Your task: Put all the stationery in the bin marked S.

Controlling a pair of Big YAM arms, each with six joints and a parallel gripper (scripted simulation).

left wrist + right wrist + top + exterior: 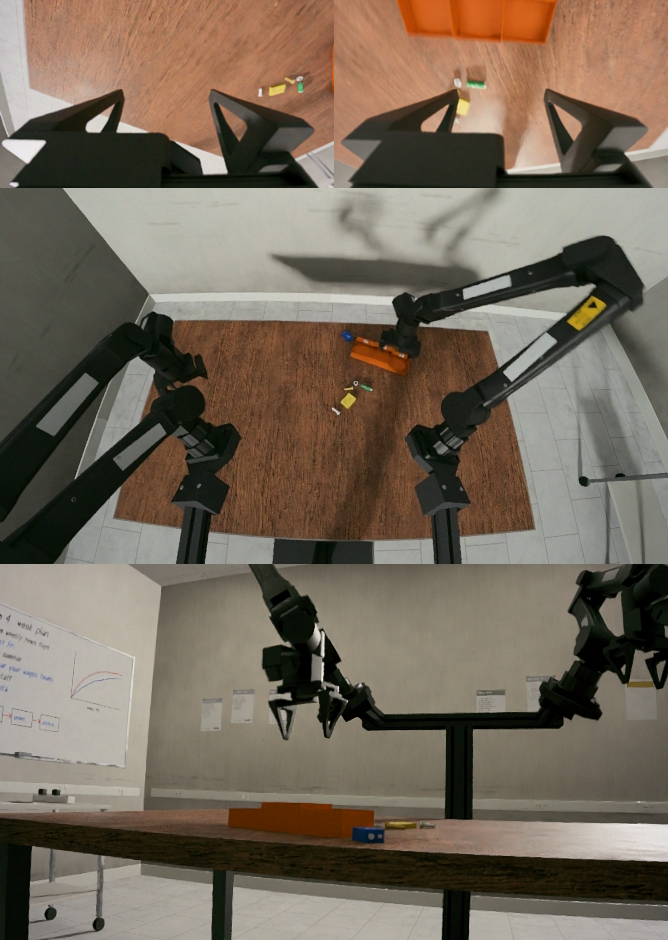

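The yellow sticky-note pad lies 170 mm below my right hand, 160 mm to the left of it and 130 mm behind it. The rest, counted from my right hand: grey nut 170 mm below, 130 mm to the left, 50 mm behind; green cylinder 160 mm below, 90 mm to the left, 70 mm behind; orange three-compartment bin 150 mm below, 70 mm ahead, 20 mm to the left.
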